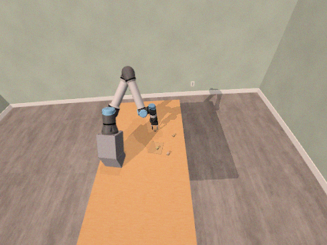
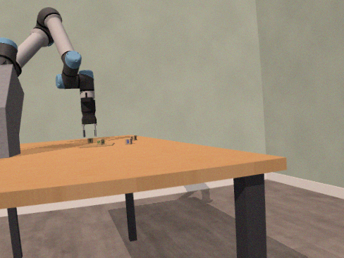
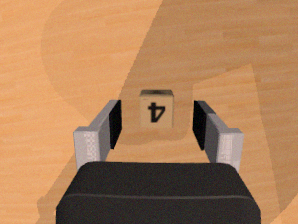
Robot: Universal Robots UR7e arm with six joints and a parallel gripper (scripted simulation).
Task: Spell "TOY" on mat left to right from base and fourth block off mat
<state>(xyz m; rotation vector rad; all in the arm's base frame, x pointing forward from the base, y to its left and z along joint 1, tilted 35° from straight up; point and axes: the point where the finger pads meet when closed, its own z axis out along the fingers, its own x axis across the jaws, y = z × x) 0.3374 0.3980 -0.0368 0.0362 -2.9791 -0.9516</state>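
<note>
Right now the T block is 4 cm below my hand. Round my hand: O block (7 cm ahead, 24 cm to the right, 3 cm below); Y block (19 cm ahead, 29 cm to the right, 4 cm below); tan mat (5 cm ahead, 23 cm to the right, 5 cm below).
</note>
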